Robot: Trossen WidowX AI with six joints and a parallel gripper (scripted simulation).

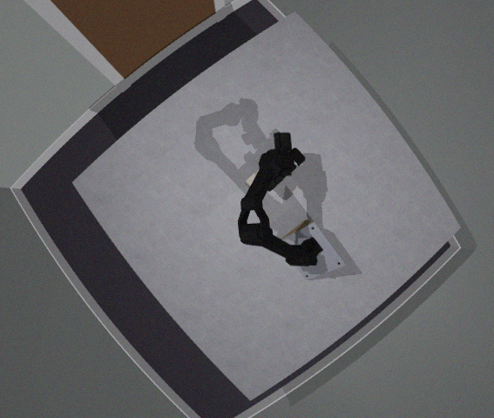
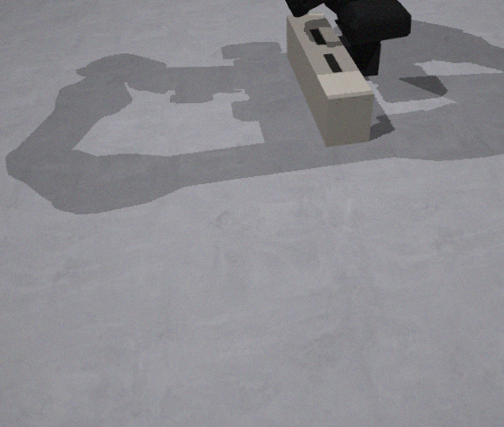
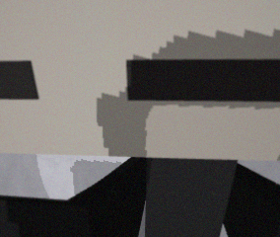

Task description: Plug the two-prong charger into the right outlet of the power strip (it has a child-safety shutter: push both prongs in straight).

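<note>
Now: gripper tip 20 mm short of the two-prong charger and 10 mm below it.
</note>
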